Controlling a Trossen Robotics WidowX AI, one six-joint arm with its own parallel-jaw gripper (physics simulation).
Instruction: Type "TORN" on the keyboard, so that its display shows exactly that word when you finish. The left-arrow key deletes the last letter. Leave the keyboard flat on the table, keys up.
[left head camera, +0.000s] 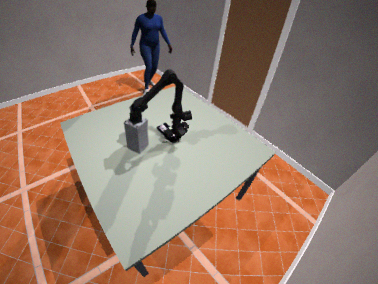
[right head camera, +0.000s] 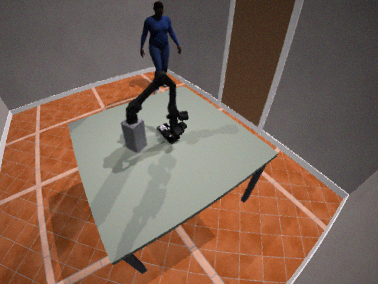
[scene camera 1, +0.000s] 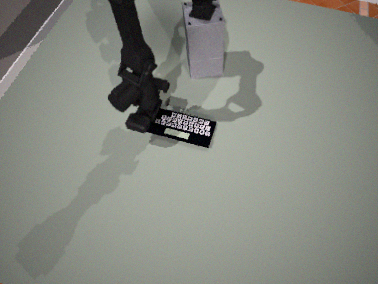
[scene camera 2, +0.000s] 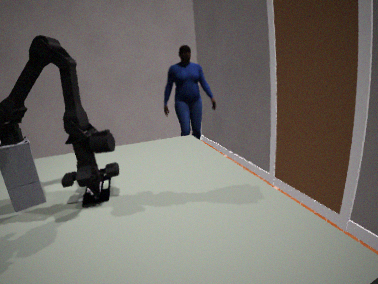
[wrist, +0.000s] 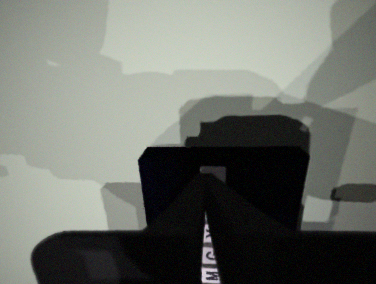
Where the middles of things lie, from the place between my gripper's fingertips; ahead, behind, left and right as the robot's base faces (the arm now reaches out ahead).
I see my gripper 90 mm to the right of the black keyboard (scene camera 1: 170, 124), 10 mm past it and 10 mm above it.
